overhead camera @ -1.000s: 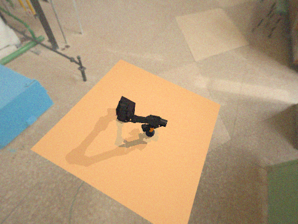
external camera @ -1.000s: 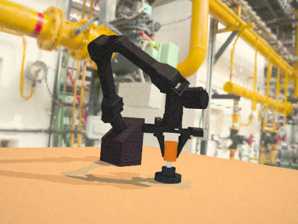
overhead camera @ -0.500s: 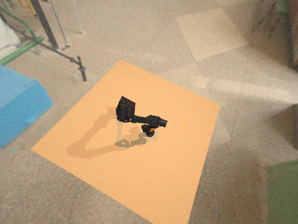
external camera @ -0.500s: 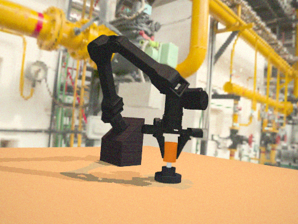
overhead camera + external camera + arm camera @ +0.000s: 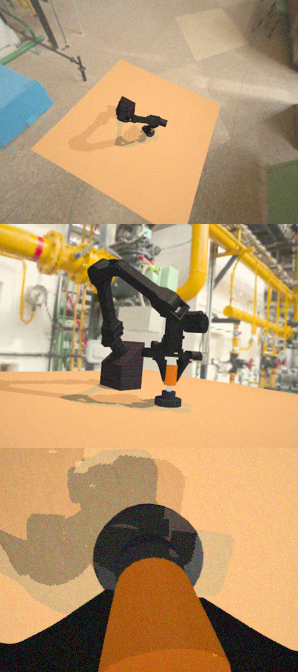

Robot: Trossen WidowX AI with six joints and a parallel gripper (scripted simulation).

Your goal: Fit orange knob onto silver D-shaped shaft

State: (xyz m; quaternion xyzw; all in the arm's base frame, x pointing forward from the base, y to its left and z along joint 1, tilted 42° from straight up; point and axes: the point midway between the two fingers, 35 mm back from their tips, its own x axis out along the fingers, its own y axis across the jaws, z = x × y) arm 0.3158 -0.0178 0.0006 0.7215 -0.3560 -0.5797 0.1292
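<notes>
Right now my gripper tip is 4 cm above the round black pedestal. From my gripper tip the other things lie so: orange knob: 3 cm above.
</notes>
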